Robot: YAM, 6 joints.
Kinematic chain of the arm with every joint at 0, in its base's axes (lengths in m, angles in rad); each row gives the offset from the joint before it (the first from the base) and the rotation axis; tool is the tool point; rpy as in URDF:
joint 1: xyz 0 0 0.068 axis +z
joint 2: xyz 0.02 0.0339 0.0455 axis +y
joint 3: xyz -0.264 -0.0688 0 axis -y
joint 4: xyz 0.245 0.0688 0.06 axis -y
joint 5: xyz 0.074 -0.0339 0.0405 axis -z
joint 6: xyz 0.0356 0 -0.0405 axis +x
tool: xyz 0 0 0 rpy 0 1.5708 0
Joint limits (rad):
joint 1: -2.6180..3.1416
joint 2: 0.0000..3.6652
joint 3: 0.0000..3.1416
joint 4: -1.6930..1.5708
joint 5: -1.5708..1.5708
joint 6: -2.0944..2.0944
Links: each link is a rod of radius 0.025 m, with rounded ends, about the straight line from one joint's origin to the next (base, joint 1, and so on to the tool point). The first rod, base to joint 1, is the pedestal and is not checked.
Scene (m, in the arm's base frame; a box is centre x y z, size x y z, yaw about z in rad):
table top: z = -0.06
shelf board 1: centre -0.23 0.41 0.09 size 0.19 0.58 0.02 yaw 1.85
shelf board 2: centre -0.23 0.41 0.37 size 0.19 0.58 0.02 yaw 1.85
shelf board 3: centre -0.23 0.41 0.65 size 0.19 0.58 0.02 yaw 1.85
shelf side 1: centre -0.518 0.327 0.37 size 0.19 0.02 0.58 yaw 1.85
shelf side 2: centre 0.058 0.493 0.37 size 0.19 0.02 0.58 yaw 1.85
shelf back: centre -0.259 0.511 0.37 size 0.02 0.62 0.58 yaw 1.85
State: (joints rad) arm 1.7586 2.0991 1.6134 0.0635 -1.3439 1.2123
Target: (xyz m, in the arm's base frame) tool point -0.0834 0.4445 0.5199
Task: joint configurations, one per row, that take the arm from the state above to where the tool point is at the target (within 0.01 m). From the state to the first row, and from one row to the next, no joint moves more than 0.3 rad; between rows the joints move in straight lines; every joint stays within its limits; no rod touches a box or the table.
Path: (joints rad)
1: 1.7341 1.8576 1.3581 -0.0433 -1.3894 1.2123
2: 1.7096 1.6160 1.1028 -0.1501 -1.4350 1.2123
3: 1.6850 1.3745 0.8476 -0.2570 -1.4805 1.2123
4: 1.6364 1.3408 1.0965 -0.2019 -1.3836 1.2123
5: 1.5877 1.3072 1.3454 -0.1468 -1.2868 1.2123
6: 1.5391 1.2735 1.5942 -0.0917 -1.1899 1.2123
7: 1.5893 1.5547 1.8701 0.0267 -1.1288 1.2123
8: 1.6395 1.8358 2.1459 0.1451 -1.0678 1.2123
9: 1.6897 2.1170 2.4217 0.2635 -1.0067 1.2123

